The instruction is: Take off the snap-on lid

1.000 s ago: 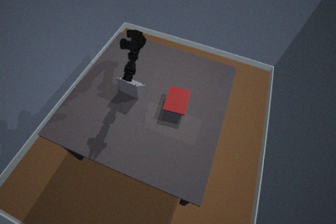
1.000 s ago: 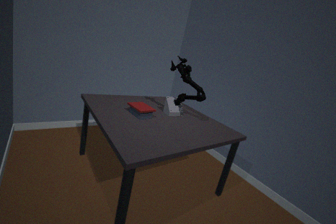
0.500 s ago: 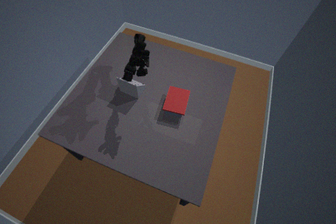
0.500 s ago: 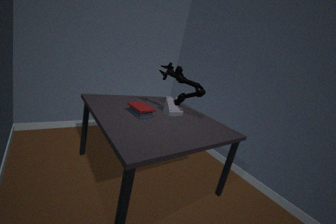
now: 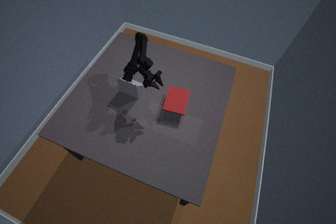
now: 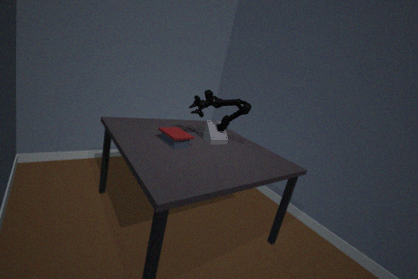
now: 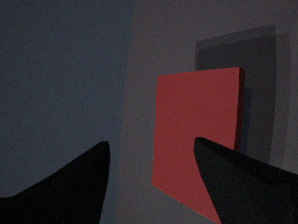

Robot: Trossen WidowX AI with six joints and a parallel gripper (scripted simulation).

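The red lid is 170 mm below my gripper tip, 120 mm ahead of it and 60 mm to the left of it. Also, from my gripper tip: grey storage box (220 mm below, 120 mm ahead, 60 mm to the left).
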